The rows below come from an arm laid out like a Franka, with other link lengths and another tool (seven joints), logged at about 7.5 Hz.
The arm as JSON. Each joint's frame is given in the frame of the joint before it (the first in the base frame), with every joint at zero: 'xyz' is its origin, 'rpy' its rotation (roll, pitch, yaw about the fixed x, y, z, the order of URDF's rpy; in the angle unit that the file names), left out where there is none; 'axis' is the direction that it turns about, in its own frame. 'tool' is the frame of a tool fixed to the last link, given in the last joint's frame.
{
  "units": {
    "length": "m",
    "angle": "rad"
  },
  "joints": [
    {
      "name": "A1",
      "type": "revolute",
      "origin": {
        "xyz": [
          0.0,
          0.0,
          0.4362
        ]
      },
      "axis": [
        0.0,
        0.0,
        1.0
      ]
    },
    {
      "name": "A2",
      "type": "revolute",
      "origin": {
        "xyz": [
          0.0,
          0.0,
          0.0
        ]
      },
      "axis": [
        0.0,
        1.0,
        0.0
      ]
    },
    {
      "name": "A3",
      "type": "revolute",
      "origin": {
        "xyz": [
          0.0,
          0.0,
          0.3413
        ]
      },
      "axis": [
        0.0,
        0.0,
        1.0
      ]
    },
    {
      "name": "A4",
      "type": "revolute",
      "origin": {
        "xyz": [
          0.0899,
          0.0,
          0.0
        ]
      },
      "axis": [
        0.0,
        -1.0,
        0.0
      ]
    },
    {
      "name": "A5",
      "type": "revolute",
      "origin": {
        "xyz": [
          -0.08,
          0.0,
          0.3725
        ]
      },
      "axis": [
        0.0,
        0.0,
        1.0
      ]
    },
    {
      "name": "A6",
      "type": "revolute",
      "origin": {
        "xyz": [
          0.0,
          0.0,
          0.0
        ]
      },
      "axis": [
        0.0,
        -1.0,
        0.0
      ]
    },
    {
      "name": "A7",
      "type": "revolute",
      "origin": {
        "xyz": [
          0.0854,
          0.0,
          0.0
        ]
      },
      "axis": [
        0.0,
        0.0,
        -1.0
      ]
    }
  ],
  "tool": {
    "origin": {
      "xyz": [
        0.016,
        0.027,
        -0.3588
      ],
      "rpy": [
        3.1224,
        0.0,
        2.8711
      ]
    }
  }
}
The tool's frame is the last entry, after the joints.
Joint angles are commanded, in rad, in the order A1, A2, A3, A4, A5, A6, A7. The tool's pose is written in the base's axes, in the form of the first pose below.
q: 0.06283, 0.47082, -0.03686, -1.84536, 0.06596, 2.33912, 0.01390
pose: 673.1 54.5 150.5 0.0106 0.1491 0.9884 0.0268
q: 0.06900, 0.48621, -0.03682, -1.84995, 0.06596, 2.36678, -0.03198
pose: 674.4 58.8 141.2 0.0146 0.1236 0.9919 0.0264
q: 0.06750, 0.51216, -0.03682, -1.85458, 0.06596, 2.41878, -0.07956
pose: 681.2 57.4 127.4 0.0257 0.1012 0.9942 0.0259
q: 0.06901, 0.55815, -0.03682, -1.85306, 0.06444, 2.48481, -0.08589
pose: 690.3 56.9 104.4 0.0367 0.0973 0.9943 0.0245
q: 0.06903, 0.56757, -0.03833, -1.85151, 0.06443, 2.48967, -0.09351
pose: 689.6 55.7 99.1 0.0353 0.0941 0.9947 0.0234
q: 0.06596, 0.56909, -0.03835, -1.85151, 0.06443, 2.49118, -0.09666
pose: 689.7 53.5 98.3 0.0354 0.0941 0.9947 0.0233
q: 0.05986, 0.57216, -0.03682, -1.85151, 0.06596, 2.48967, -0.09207
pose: 688.5 50.6 96.0 0.0330 0.0994 0.9942 0.0238
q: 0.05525, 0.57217, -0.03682, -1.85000, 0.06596, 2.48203, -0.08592
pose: 687.1 47.5 95.7 0.0300 0.1048 0.9938 0.0237
